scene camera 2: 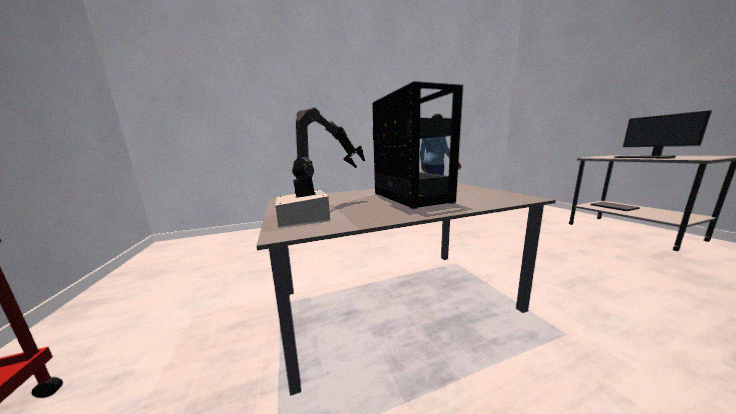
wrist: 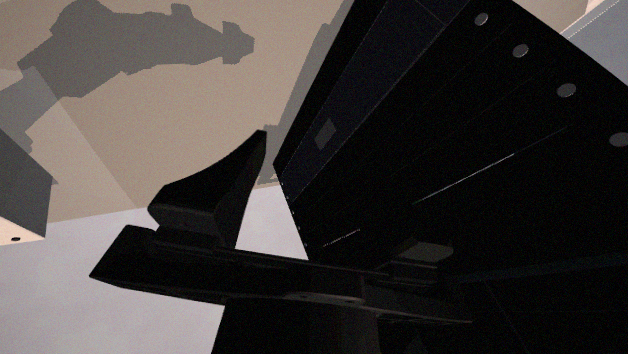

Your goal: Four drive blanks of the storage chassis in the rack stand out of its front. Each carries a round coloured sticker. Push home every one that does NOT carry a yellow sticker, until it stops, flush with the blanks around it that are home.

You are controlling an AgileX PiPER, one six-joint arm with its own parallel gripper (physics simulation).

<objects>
black rack: scene camera 2; wrist
same spot on black rack: (wrist: 435, 98) = (scene camera 2: 378, 166)
</objects>
